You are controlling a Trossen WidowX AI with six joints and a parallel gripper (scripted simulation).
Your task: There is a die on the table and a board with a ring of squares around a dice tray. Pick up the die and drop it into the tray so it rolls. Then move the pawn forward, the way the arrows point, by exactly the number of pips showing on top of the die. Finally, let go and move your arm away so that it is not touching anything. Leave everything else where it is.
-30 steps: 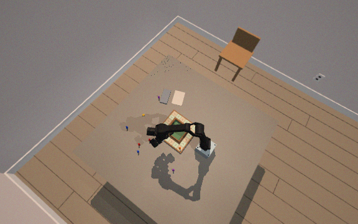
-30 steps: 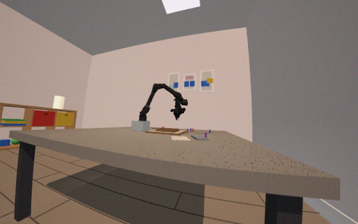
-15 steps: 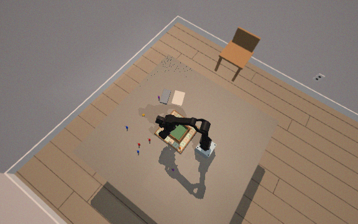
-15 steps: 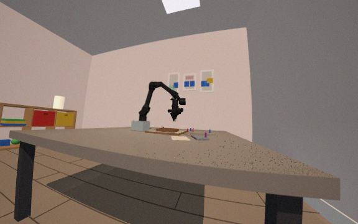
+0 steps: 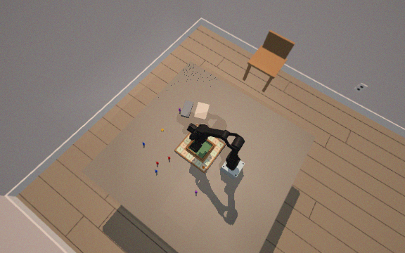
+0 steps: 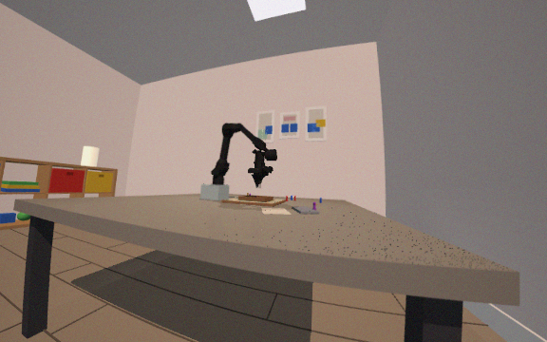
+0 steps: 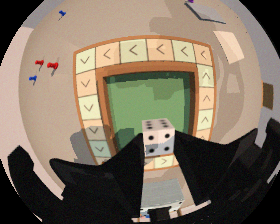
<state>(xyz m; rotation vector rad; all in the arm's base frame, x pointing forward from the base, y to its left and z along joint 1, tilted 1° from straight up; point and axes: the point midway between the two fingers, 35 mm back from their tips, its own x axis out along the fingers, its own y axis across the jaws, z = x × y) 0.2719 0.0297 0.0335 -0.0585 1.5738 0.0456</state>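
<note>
Right now my gripper tip is 120 mm past the orange pawn, 100 mm to the right of it and 60 mm above it. From my gripper tip the other things lie so: white die: right at my gripper tip; then green dice tray: 80 mm below, 10 mm to the right; then beige card: 270 mm to the right, 200 mm ahead, 90 mm below.
</note>
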